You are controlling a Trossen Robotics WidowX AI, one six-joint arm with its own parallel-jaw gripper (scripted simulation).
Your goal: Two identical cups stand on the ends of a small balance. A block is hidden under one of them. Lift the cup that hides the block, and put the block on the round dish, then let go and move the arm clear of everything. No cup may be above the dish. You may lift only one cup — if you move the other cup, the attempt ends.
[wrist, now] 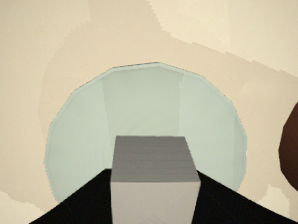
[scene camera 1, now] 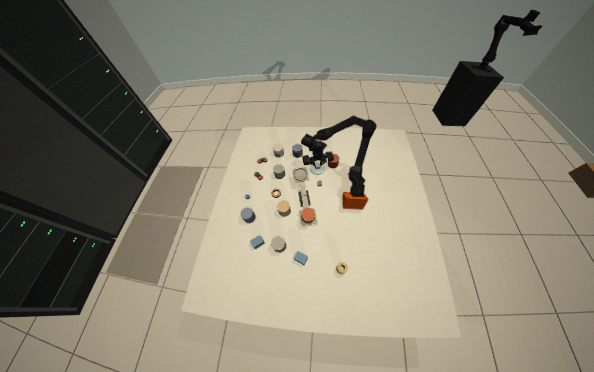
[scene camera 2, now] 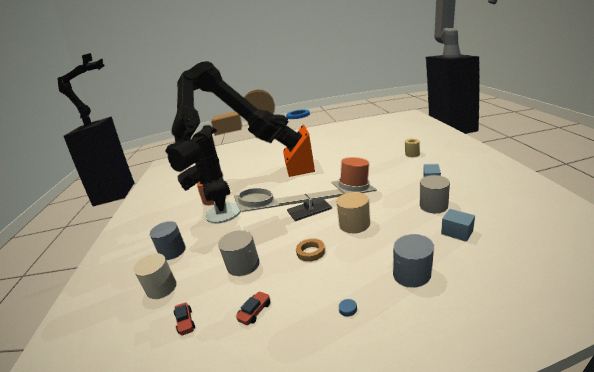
Path:
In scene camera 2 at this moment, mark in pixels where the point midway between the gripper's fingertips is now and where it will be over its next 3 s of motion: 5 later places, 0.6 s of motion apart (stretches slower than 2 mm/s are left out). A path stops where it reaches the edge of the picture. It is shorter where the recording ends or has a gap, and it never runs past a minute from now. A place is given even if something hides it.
My gripper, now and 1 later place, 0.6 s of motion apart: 220,208; 217,190

